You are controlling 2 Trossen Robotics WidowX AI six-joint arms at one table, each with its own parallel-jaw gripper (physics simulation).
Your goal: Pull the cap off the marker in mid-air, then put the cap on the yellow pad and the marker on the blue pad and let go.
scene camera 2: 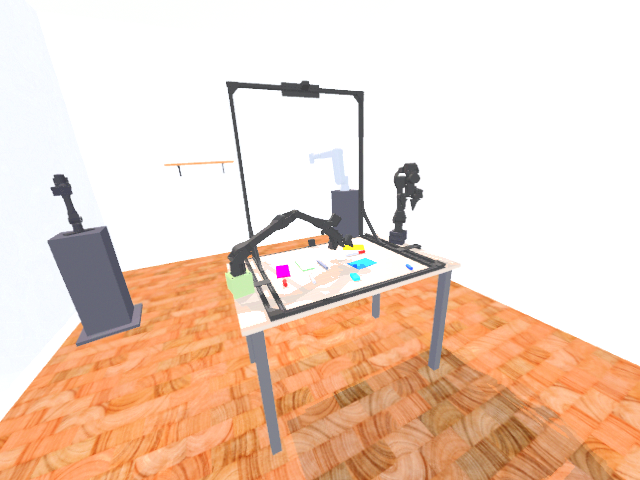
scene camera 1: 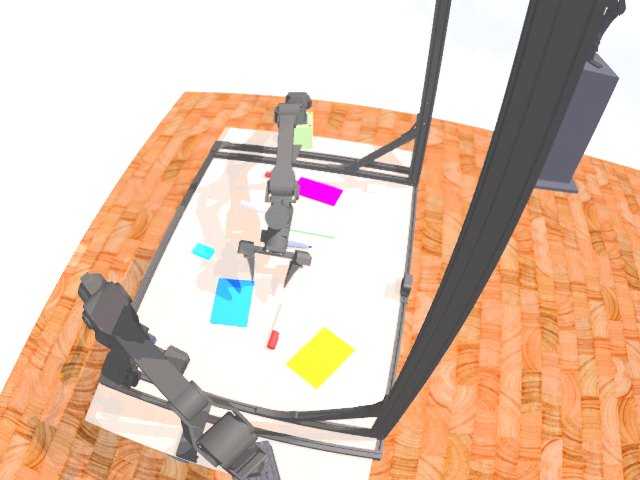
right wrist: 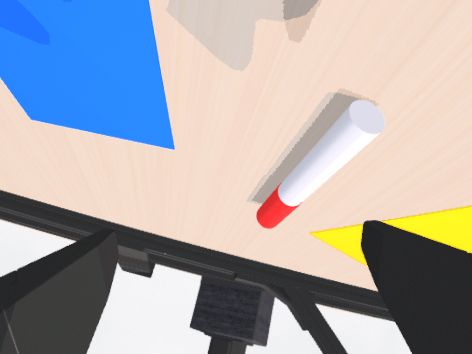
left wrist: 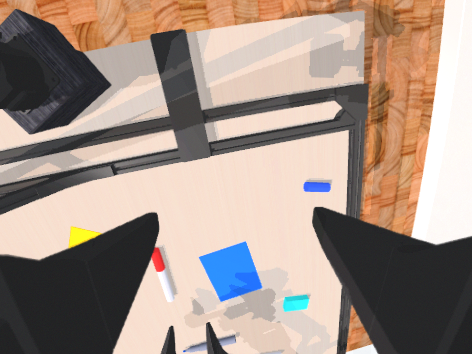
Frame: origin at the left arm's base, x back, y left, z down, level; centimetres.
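Seen in the pictures: left gripper, between the fingertips: (scene camera 2: pixel 408 210) (left wrist: pixel 236 218); right gripper, between the fingertips: (scene camera 2: pixel 348 247) (scene camera 1: pixel 268 285) (right wrist: pixel 240 239) (left wrist: pixel 189 324); left arm's base, origin of its link: (scene camera 2: pixel 398 230) (scene camera 1: pixel 251 463) (right wrist: pixel 229 338) (left wrist: pixel 21 75); right arm's base, origin of its link: (scene camera 2: pixel 238 273).
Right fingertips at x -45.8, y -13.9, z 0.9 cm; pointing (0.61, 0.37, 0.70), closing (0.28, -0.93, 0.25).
Pixels of each thing's top centre, then the offset from my right fingertips to it.
- blue pad, centre of its top: (right wrist: pixel 59 50) (left wrist: pixel 232 273) (scene camera 1: pixel 232 301) (scene camera 2: pixel 362 263) dx -2.1, dy +10.6, dz +7.8 cm
- yellow pad, centre of its top: (right wrist: pixel 417 244) (left wrist: pixel 94 262) (scene camera 1: pixel 320 357) (scene camera 2: pixel 353 247) dx +19.7, dy -8.6, dz +7.8 cm
- cyan block, centre of its top: (left wrist: pixel 296 305) (scene camera 1: pixel 202 249) (scene camera 2: pixel 355 275) dx -21.0, dy +16.7, dz +6.4 cm
- magenta block, centre of its top: (scene camera 1: pixel 317 190) (scene camera 2: pixel 282 270) dx -36.5, dy -22.5, dz +7.1 cm
- grey-blue pen, centre of its top: (scene camera 1: pixel 287 241) (left wrist: pixel 209 348) (scene camera 2: pixel 321 262) dx -17.4, dy -8.6, dz +6.0 cm
- small blue cylinder, centre of its top: (left wrist: pixel 319 189) (scene camera 2: pixel 409 265) dx +4.9, dy +36.3, dz +5.8 cm
- small red piece, centre of its top: (scene camera 1: pixel 272 173) (scene camera 2: pixel 284 281) dx -46.8, dy -9.7, dz +5.8 cm
The marker lies on the table between the pads, its white body (scene camera 1: pixel 277 317) (left wrist: pixel 166 286) (right wrist: pixel 325 155) joined to its red cap (scene camera 1: pixel 272 339) (scene camera 2: pixel 361 252) (left wrist: pixel 158 259) (right wrist: pixel 275 210). The blue pad (scene camera 1: pixel 231 307) (scene camera 2: pixel 364 262) (left wrist: pixel 225 272) (right wrist: pixel 90 75) lies on one side of it, the yellow pad (scene camera 1: pixel 320 357) (scene camera 2: pixel 354 247) (left wrist: pixel 82 237) (right wrist: pixel 425 227) on the other. My right gripper (scene camera 1: pixel 268 284) (left wrist: pixel 189 324) (right wrist: pixel 240 239) is open and empty, above the table near the marker's white end. My left gripper (left wrist: pixel 236 218) is open and empty, high near its own base; its fingers are hidden in scene camera 1.
A cyan block (scene camera 1: pixel 203 251) (scene camera 2: pixel 355 276) (left wrist: pixel 296 303), a magenta block (scene camera 1: pixel 319 191) (scene camera 2: pixel 282 271), a grey-blue pen (scene camera 1: pixel 299 244) (scene camera 2: pixel 322 264) and a small blue cylinder (scene camera 2: pixel 408 267) (left wrist: pixel 317 187) lie on the table. A small red piece (scene camera 1: pixel 267 174) (scene camera 2: pixel 284 283) lies near the right arm. Dark rails edge the table.
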